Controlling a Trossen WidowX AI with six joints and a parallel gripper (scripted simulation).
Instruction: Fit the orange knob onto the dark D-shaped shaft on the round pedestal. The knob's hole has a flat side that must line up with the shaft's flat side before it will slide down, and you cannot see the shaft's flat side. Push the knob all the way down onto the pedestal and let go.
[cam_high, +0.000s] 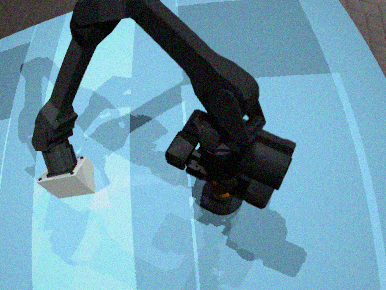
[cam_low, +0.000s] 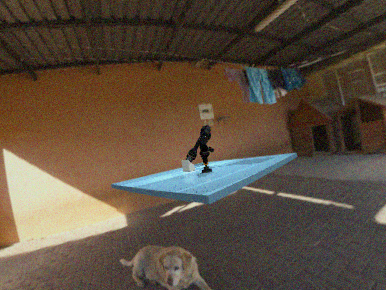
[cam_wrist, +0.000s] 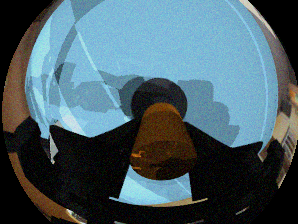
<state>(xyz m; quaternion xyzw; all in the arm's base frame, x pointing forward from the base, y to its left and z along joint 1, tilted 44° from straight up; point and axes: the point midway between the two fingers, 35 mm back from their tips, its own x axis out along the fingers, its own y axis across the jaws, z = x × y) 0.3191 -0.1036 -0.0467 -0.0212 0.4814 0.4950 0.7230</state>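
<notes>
My gripper tip is 2 cm below the orange knob. Also, from my gripper tip: dark round pedestal: 4 cm below.
</notes>
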